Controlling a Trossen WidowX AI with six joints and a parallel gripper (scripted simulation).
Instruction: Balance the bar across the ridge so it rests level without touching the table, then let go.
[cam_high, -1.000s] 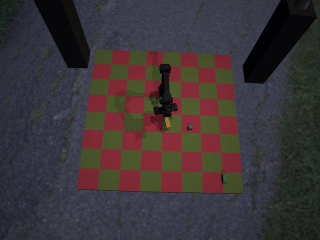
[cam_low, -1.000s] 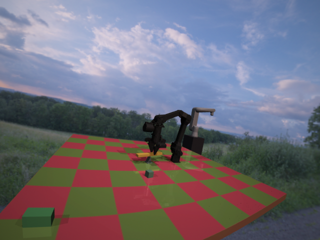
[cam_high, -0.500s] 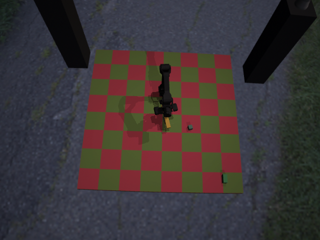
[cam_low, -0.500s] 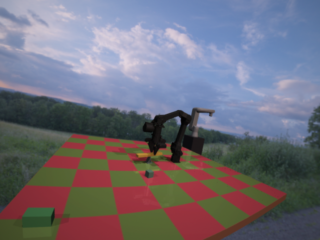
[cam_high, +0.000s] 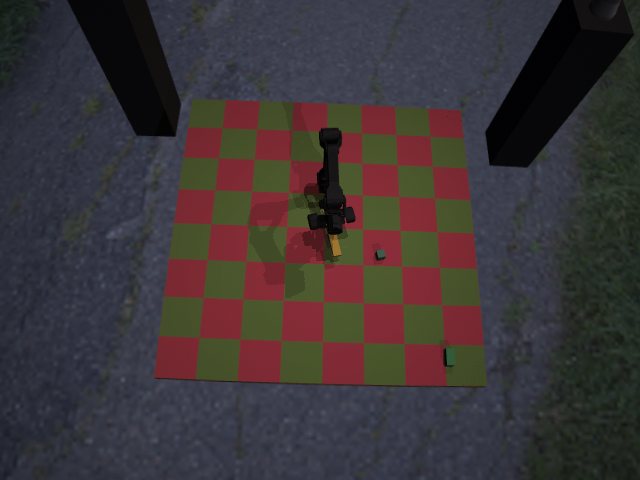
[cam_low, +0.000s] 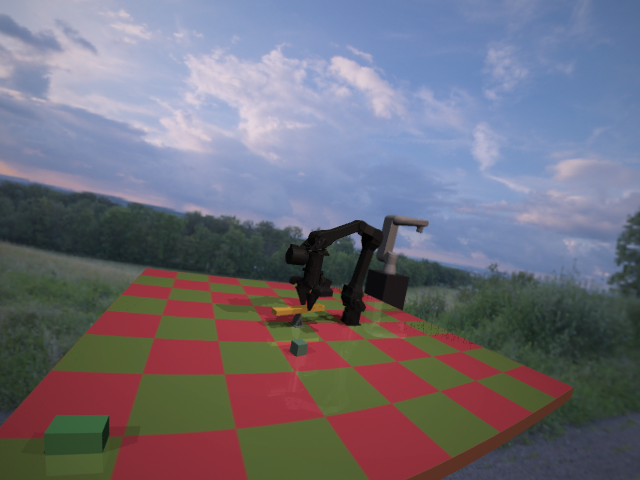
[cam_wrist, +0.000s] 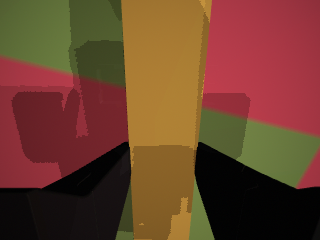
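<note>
The orange bar is 3 cm ahead of my gripper tip and 1 cm to the left of it. The rest, counted from my gripper tip: dark green cube 10 cm ahead, 21 cm to the left, 4 cm below.
</note>
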